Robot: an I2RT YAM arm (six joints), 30 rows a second.
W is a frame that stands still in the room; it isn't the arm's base.
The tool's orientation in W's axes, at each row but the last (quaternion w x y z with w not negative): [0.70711 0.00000 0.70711 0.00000]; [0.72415 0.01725 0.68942 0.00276]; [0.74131 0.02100 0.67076 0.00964]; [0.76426 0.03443 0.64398 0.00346]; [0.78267 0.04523 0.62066 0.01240]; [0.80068 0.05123 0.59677 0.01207]
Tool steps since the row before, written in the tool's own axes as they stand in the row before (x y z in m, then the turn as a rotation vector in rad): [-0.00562 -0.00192 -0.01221 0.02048 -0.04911 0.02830]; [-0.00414 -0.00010 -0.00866 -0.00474 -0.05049 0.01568]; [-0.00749 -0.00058 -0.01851 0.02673 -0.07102 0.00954]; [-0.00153 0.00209 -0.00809 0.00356 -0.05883 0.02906]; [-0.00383 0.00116 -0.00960 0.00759 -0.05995 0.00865]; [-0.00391 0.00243 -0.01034 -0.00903 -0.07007 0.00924]
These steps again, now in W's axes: [-0.01221 -0.00192 0.00562 0.02830 -0.04911 -0.02048]; [-0.00885 -0.00003 0.00371 0.01442 -0.05092 0.00404]; [-0.01917 -0.00056 0.00558 0.01118 -0.06998 -0.02875]; [-0.00814 0.00240 0.00026 0.02692 -0.05991 -0.00197]; [-0.01017 0.00140 0.00165 0.00795 -0.05959 -0.01058]; [-0.01092 0.00280 0.00105 0.00332 -0.07103 0.00447]
